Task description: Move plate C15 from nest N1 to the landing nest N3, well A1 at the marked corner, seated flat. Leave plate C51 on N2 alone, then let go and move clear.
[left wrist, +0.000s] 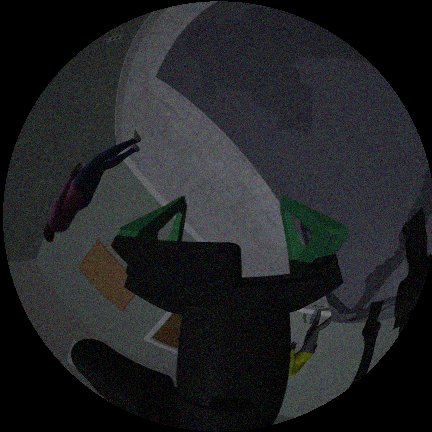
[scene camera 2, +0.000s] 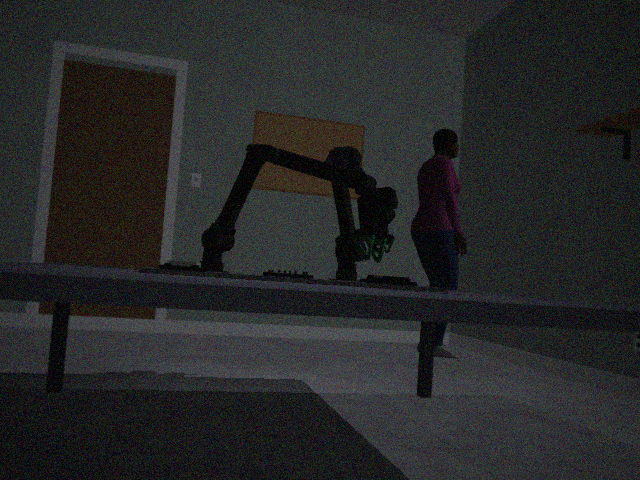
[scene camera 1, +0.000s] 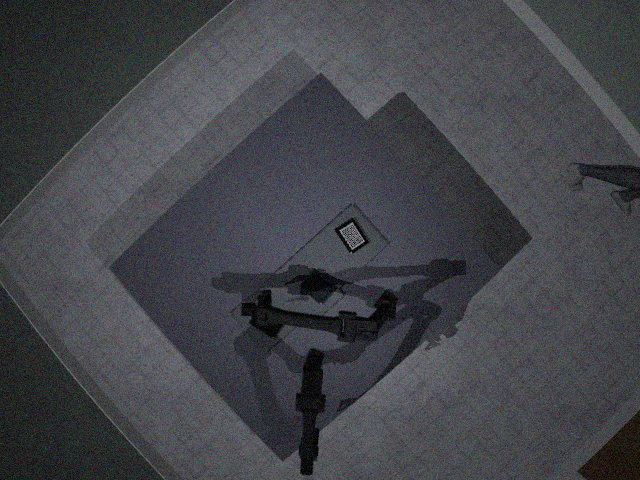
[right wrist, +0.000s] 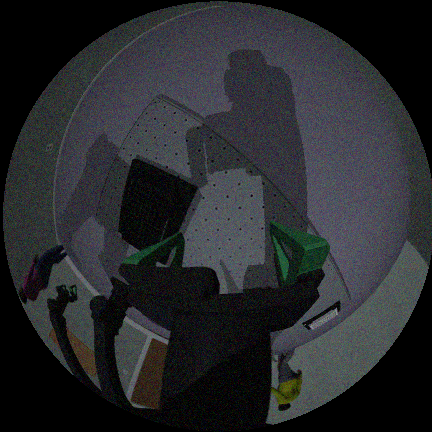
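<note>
A white-topped plate (scene camera 1: pixel 352 235) (right wrist: pixel 324 318) sits in a black frame near one end of the perforated board (scene camera 1: pixel 320 250) (right wrist: pixel 227 210). A black rectangular nest or plate (right wrist: pixel 157 202) lies on the board in the right wrist view. In scene camera 2, a light plate (scene camera 2: pixel 180 264) is at the left, a low nest with upright posts (scene camera 2: pixel 287 273) in the middle, and a dark low piece (scene camera 2: pixel 388 280) at the right. Labels and corner mark are unreadable. My left gripper (left wrist: pixel 233 199) (right wrist: pixel 70 285) is open, high near the table edge. My right gripper (right wrist: pixel 224 231) is open above the board.
The arms overlap in scene camera 2 and cover part of the board in scene camera 1. A person in pink (scene camera 2: pixel 439 201) (left wrist: pixel 70 202) stands behind the table (scene camera 2: pixel 258 294). A person in yellow (left wrist: pixel 302 357) (right wrist: pixel 289 387) shows in both wrist views.
</note>
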